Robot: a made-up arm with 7 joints. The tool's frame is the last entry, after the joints.
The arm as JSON. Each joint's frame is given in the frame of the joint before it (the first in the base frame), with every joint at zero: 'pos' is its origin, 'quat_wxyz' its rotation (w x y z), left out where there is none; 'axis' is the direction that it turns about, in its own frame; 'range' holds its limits. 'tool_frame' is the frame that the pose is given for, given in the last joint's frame.
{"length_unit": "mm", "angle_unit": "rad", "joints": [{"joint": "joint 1", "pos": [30.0, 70.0, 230.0], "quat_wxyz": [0.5, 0.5, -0.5, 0.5], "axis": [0.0, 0.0, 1.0], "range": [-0.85, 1.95]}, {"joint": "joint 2", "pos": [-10.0, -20.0, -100.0], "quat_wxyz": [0.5, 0.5, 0.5, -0.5], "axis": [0.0, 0.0, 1.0], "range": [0.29, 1.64]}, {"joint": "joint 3", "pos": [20.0, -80.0, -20.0], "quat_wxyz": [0.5, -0.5, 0.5, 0.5], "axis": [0.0, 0.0, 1.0], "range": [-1.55, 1.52]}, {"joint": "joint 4", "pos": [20.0, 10.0, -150.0], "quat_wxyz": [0.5, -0.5, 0.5, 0.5], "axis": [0.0, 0.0, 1.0], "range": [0.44, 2.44]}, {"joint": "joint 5", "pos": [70.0, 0.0, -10.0], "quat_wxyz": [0.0, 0.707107, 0.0, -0.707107], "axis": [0.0, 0.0, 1.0], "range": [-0.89, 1.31]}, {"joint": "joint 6", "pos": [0.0, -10.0, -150.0], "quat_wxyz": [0.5, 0.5, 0.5, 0.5], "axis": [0.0, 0.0, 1.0], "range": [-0.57, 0.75]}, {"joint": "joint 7", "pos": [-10.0, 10.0, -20.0], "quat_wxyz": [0.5, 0.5, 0.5, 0.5], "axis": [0.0, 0.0, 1.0], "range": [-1.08, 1.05]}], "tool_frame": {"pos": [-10.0, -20.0, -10.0], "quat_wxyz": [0.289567, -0.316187, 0.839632, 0.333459]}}
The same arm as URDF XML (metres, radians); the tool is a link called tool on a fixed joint. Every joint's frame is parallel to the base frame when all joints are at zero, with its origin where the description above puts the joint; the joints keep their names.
<robot name="arm">
  <joint name="joint 1" type="revolute">
    <parent link="base_link"/>
    <child link="link1"/>
    <origin xyz="0.0300 0.0700 0.2300" rpy="0.0000 0.0000 0.0000"/>
    <axis xyz="0 -1 0"/>
    <limit lower="-0.8500" upper="1.9500"/>
  </joint>
  <joint name="joint 2" type="revolute">
    <parent link="link1"/>
    <child link="link2"/>
    <origin xyz="0.0200 0.1000 -0.0100" rpy="0.0000 0.0000 0.0000"/>
    <axis xyz="1 0 0"/>
    <limit lower="0.2900" upper="1.6400"/>
  </joint>
  <joint name="joint 3" type="revolute">
    <parent link="link2"/>
    <child link="link3"/>
    <origin xyz="-0.0200 0.0200 -0.0800" rpy="0.0000 0.0000 0.0000"/>
    <axis xyz="0 0 1"/>
    <limit lower="-1.5500" upper="1.5200"/>
  </joint>
  <joint name="joint 4" type="revolute">
    <parent link="link3"/>
    <child link="link4"/>
    <origin xyz="-0.0200 -0.0100 -0.1500" rpy="0.0000 0.0000 0.0000"/>
    <axis xyz="0 -1 0"/>
    <limit lower="0.4400" upper="2.4400"/>
  </joint>
  <joint name="joint 5" type="revolute">
    <parent link="link4"/>
    <child link="link5"/>
    <origin xyz="0.0000 0.0100 -0.0700" rpy="0.0000 0.0000 0.0000"/>
    <axis xyz="0 0 1"/>
    <limit lower="-0.8900" upper="1.3100"/>
  </joint>
  <joint name="joint 6" type="revolute">
    <parent link="link5"/>
    <child link="link6"/>
    <origin xyz="0.0100 0.0000 -0.1500" rpy="0.0000 0.0000 0.0000"/>
    <axis xyz="0 1 0"/>
    <limit lower="-0.5700" upper="0.7500"/>
  </joint>
  <joint name="joint 7" type="revolute">
    <parent link="link6"/>
    <child link="link7"/>
    <origin xyz="0.0100 -0.0200 0.0100" rpy="0.0000 0.0000 0.0000"/>
    <axis xyz="-1 0 0"/>
    <limit lower="-1.0800" upper="1.0500"/>
  </joint>
  <joint name="tool_fixed" type="fixed">
    <parent link="link7"/>
    <child link="tool"/>
    <origin xyz="0.0100 -0.0200 -0.0100" rpy="-1.2074 0.6846 -0.4513"/>
  </joint>
  <link name="base_link"/>
  <link name="link1"/>
  <link name="link2"/>
  <link name="link3"/>
  <link name="link4"/>
  <link name="link5"/>
  <link name="link6"/>
  <link name="link7"/>
  <link name="tool"/>
</robot>

